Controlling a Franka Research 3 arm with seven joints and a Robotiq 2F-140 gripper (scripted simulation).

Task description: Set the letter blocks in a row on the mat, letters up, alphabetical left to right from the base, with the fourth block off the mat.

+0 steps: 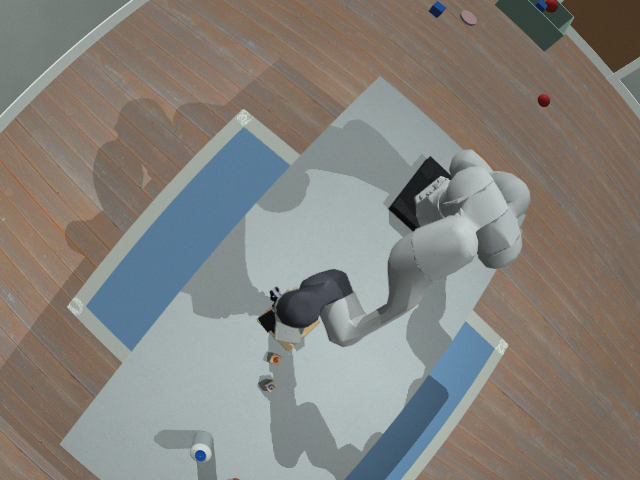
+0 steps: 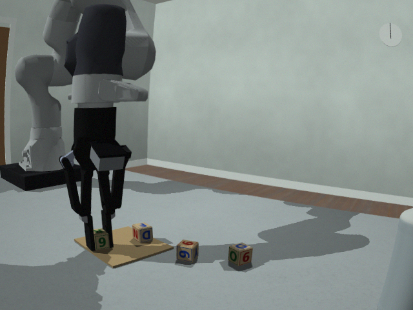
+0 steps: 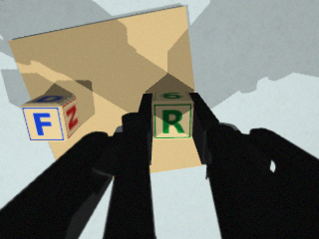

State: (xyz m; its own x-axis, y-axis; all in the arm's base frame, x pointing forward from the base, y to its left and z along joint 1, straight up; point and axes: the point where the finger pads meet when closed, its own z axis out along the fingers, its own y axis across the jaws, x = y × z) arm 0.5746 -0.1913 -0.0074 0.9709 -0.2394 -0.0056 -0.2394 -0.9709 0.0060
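The tan mat lies 5 cm to the left of my hand, 4 cm below it and 1 cm ahead of it. The rest, counted from my hand: block 9 cm to the left, 2 cm below, 2 cm ahead.
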